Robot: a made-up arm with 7 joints.
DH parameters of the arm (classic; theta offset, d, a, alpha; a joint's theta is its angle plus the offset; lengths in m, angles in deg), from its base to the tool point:
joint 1: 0 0.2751 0 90
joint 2: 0 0.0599 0 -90
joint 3: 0 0.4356 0.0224 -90
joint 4: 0 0.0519 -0.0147 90
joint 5: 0 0.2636 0 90
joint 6: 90 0.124 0.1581 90
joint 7: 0 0.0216 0 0
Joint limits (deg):
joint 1: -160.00..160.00
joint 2: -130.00..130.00
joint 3: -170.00..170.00
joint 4: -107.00..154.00
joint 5: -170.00..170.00
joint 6: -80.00..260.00
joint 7: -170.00..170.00
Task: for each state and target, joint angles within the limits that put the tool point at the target. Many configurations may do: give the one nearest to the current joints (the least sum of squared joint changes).
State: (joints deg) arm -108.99 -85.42 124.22 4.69 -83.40 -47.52 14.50
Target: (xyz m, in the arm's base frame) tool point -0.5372 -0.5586 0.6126
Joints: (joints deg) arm -126.89 -61.11 120.94 7.19 -91.10 -31.92 14.50
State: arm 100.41 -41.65 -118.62 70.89 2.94 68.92 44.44
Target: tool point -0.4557 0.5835 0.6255
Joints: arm 139.95 -72.27 -120.06 44.69 -8.04 70.13 44.44
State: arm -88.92 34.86 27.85 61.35 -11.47 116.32 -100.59
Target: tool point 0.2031 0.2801 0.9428
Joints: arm -116.99 36.89 37.47 65.07 -26.69 98.32 -100.59
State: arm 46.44 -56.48 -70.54 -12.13 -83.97 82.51 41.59
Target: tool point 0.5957 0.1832 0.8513
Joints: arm 18.63 -37.20 -78.61 17.14 -83.10 55.09 41.59
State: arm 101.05 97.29 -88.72 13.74 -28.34 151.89 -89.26
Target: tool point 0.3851 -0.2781 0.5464
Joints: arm 148.41 57.05 -93.41 -0.75 -28.04 170.81 -89.26
